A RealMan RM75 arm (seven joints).
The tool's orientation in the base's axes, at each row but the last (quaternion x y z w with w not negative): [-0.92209 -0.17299 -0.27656 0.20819]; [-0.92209 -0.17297 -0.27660 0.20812]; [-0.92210 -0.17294 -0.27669 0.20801]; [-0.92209 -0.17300 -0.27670 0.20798]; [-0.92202 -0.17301 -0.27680 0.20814]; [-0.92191 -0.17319 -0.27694 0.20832]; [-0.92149 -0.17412 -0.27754 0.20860]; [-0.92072 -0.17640 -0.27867 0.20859]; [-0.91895 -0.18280 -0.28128 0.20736]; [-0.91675 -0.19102 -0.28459 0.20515]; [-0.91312 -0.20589 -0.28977 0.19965]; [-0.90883 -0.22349 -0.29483 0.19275]
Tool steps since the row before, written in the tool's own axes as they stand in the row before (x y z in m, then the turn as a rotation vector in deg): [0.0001 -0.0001 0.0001 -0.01 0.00 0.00]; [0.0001 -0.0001 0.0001 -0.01 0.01 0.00]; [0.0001 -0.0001 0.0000 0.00 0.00 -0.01]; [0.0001 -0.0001 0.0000 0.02 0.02 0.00]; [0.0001 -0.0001 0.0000 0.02 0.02 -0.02]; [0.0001 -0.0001 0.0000 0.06 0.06 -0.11]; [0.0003 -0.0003 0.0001 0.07 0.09 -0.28]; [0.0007 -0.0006 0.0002 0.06 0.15 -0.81]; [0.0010 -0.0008 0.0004 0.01 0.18 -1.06]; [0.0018 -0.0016 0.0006 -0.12 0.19 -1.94]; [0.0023 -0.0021 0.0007 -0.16 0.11 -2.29]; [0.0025 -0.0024 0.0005 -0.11 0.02 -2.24]
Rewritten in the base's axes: [0.0001 0.0002 0.0000 -0.01 0.00 -0.01]; [0.0001 0.0002 0.0000 0.00 -0.01 -0.01]; [0.0000 0.0001 0.0001 0.00 0.00 0.01]; [0.0000 0.0001 0.0001 0.02 -0.01 0.01]; [0.0000 0.0001 0.0001 0.02 -0.02 0.02]; [0.0000 0.0001 0.0001 0.03 -0.09 0.10]; [0.0001 0.0004 0.0002 -0.03 -0.20 0.23]; [0.0004 0.0008 0.0004 -0.24 -0.51 0.61]; [0.0006 0.0011 0.0005 -0.38 -0.66 0.76]; [0.0009 0.0021 0.0011 -0.86 -1.13 1.34]; [0.0010 0.0027 0.0014 -1.09 -1.24 1.60]; [0.0008 0.0030 0.0017 -1.08 -1.13 1.61]
